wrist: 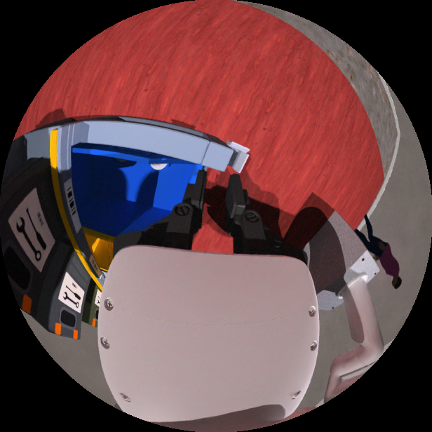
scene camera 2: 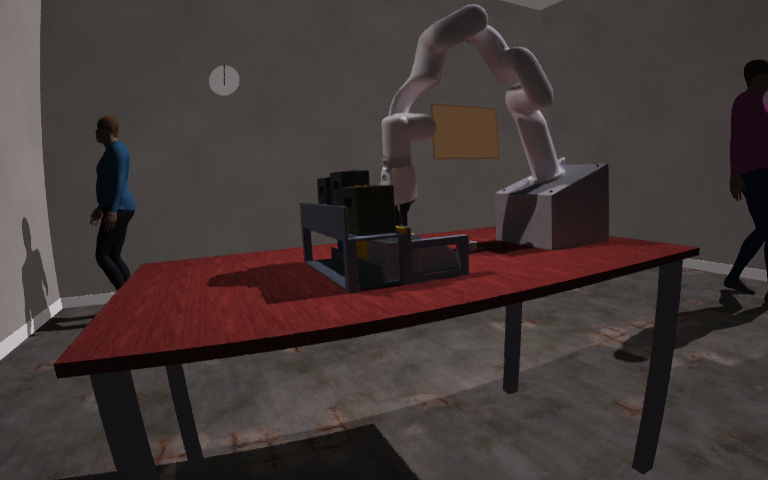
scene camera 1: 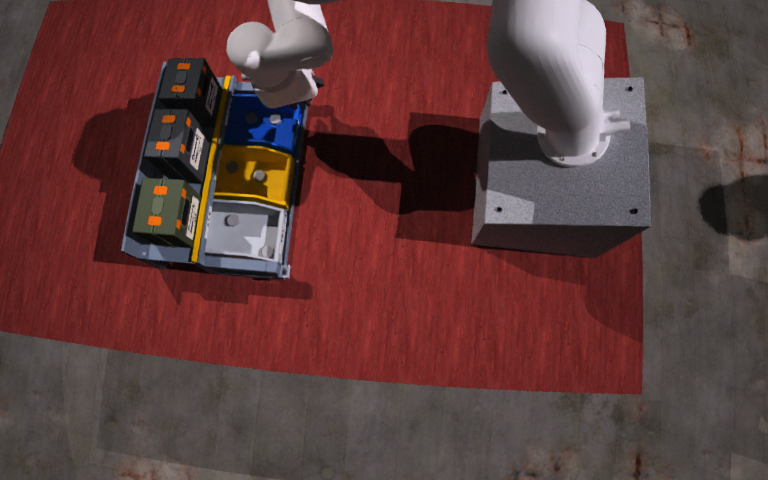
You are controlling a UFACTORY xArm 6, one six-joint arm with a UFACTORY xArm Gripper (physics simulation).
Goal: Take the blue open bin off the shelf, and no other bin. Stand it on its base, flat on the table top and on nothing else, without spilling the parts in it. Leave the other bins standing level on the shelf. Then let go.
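Seen in the pictures: gripper, fingertip midpoint: (scene camera 1: 301, 101); arm's base at its link origin: (scene camera 2: 547, 177) (scene camera 1: 573, 133).
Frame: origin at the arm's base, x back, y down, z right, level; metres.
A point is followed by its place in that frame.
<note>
The blue open bin (scene camera 1: 240, 131) @(x -0.622, y 0.193, z 0.128 m) (wrist: 110, 192) stands in the shelf's (scene camera 1: 243, 266) @(x -0.586, y 0.117, z -0.176 m) (scene camera 2: 322, 220) @(x -0.774, y 0.074, z 0.000 m) (wrist: 145, 137) lower row, at the far end in scene camera 1, with grey round parts (scene camera 1: 275, 119) @(x -0.545, y 0.183, z 0.144 m) (wrist: 159, 166) inside. The yellow bin (scene camera 1: 280, 189) @(x -0.534, y 0.193, z -0.008 m) (wrist: 102, 247) is beside it, then the grey bin (scene camera 1: 243, 240) @(x -0.608, y 0.193, z -0.109 m) (scene camera 2: 379, 254) @(x -0.696, y 0.146, z -0.107 m). My gripper (scene camera 2: 401, 221) @(x -0.481, y 0.125, z 0.151 m) (wrist: 216, 184) is partly open with a narrow gap and holds nothing. In the wrist view its left finger overlaps the blue bin's front edge; the right finger is over the red table. Contact cannot be told. The wrist mostly hides the fingers in scene camera 1.
Three tool cases, two dark (scene camera 1: 192, 84) @(x -0.653, y -0.020, z 0.123 m) (scene camera 1: 172, 135) @(x -0.677, y -0.030, z 0.022 m) and one green (scene camera 1: 164, 215) @(x -0.696, y 0.005, z -0.107 m), stand on the shelf's back row behind a yellow strip (scene camera 1: 212, 164) @(x -0.644, y 0.091, z 0.014 m) (wrist: 56, 175). The robot's grey pedestal (scene camera 1: 566, 195) @(x -0.029, y 0.004, z -0.109 m) (scene camera 2: 526, 220) @(x -0.145, y 0.127, z -0.028 m) stands across the red table (scene camera 1: 396, 316) @(x -0.316, y 0.202, z -0.269 m) (scene camera 2: 226, 305) @(x -1.017, y 0.202, z -0.095 m).
</note>
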